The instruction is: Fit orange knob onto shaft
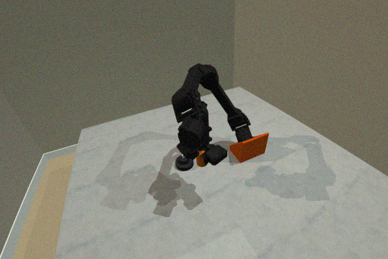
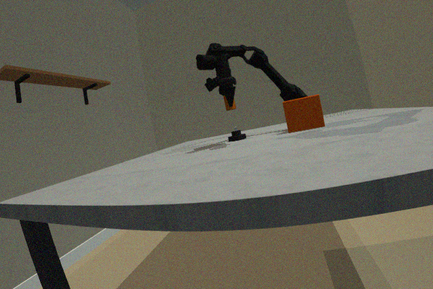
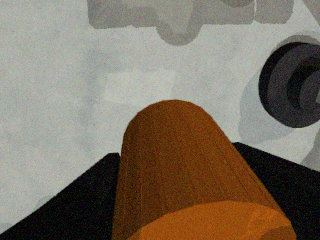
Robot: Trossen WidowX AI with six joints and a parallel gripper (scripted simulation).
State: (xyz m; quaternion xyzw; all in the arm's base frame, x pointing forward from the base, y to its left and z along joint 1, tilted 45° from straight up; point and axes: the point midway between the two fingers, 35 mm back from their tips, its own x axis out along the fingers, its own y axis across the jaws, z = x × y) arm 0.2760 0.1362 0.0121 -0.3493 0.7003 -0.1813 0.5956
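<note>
Right now the orange knob is 3 cm above my gripper tip. Round my gripper tip: round dark pedestal: 3 cm ahead, 14 cm to the right, 12 cm below.
</note>
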